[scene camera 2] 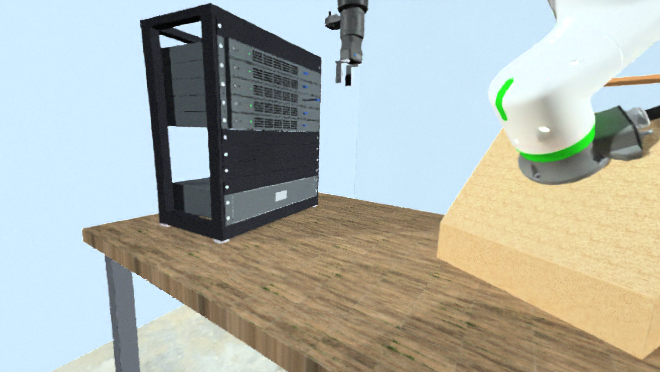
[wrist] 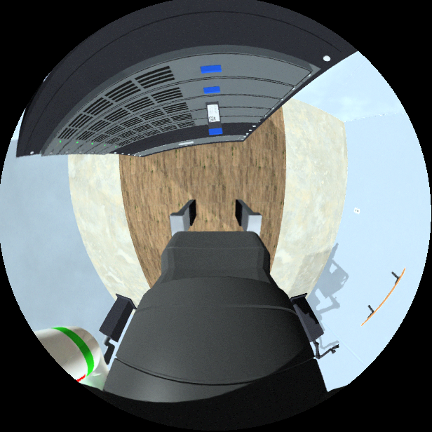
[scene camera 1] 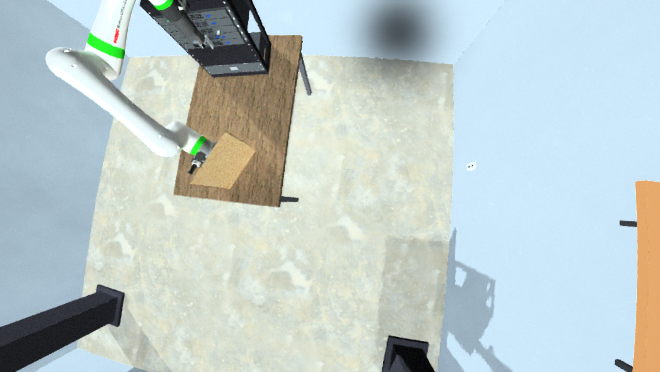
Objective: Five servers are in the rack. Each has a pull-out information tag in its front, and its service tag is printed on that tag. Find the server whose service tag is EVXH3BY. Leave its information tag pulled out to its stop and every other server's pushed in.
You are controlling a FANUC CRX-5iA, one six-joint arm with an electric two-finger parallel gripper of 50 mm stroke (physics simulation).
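Seen in the pictures: gripper, fingertip midpoint: (scene camera 2: 343, 84) (scene camera 1: 208, 47); arm's base at its link origin: (scene camera 2: 561, 157) (scene camera 1: 210, 152).
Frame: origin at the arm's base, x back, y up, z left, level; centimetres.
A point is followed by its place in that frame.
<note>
The rack (scene camera 1: 235, 56) {z 6.2, x -74.3, y -7.0 cm} (scene camera 2: 216, 160) {z 39.4, x -70.8, y -4.4 cm} (wrist: 200, 30) holds several grey servers stacked in its upper part. The third server's information tag (scene camera 2: 311, 100) {z 2.4, x -70.5, y 14.9 cm} (wrist: 213, 114) is pulled out, showing a white label and a blue end; its print is too small to read. The blue ends of the top tag (scene camera 2: 305, 73) {z 3.7, x -72.3, y 23.8 cm} (wrist: 210, 68) and second tag (scene camera 2: 304, 87) {z 3.7, x -72.6, y 19.2 cm} (wrist: 211, 90) sit at the server fronts. The fourth tag (scene camera 2: 305, 113) {z 3.0, x -72.6, y 10.4 cm} and the lowest tag (scene camera 2: 305, 125) {z 3.2, x -72.4, y 6.1 cm} look pushed in; the wrist view hides them. My gripper (scene camera 2: 343, 81) {z 2.0, x -57.0, y 19.3 cm} (wrist: 215, 207) is open and empty, out in front of the rack, apart from the tags.
The rack stands on a wooden table (scene camera 1: 240, 105) {z 7.8, x -47.2, y -27.7 cm} (scene camera 2: 350, 260) {z 24.1, x -37.1, y -27.6 cm} (wrist: 210, 175). A tan, slanted block (scene camera 1: 225, 162) {z -7.2, x 4.1, y -5.8 cm} (scene camera 2: 550, 265) {z 16.8, x 0.9, y -18.7 cm} stands on the table away from the rack, with another arm part (scene camera 2: 545, 135) {z 14.4, x -3.0, y 4.5 cm} over it in scene camera 2. A grey unit (scene camera 2: 260, 200) {z 24.5, x -71.7, y -18.1 cm} fills the rack's bottom.
</note>
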